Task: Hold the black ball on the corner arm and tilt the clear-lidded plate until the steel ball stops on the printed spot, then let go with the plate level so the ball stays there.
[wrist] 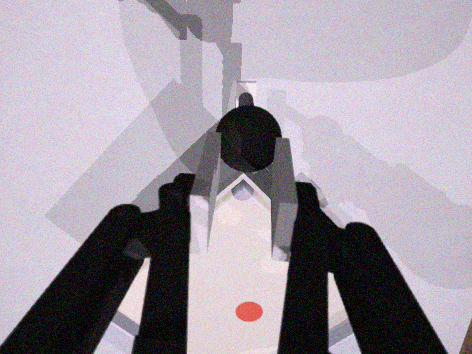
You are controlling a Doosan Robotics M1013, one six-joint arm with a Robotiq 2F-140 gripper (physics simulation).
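The black ball is between the two grey fingertips of my gripper, which is shut on it. The cream plate lies below and between the fingers, its near corner pointing up in the view at the ball. The steel ball, a small bluish-grey disc, sits tucked in that corner of the plate. The red printed spot is on the plate lower in the view, apart from the steel ball. The clear lid is hard to make out. The fingers and black linkages hide parts of the plate on both sides.
A small pale block with a dark stub shows just beyond the black ball. Grey shadows of the arm and plate spread over the pale surface. A brown edge shows at the bottom right corner.
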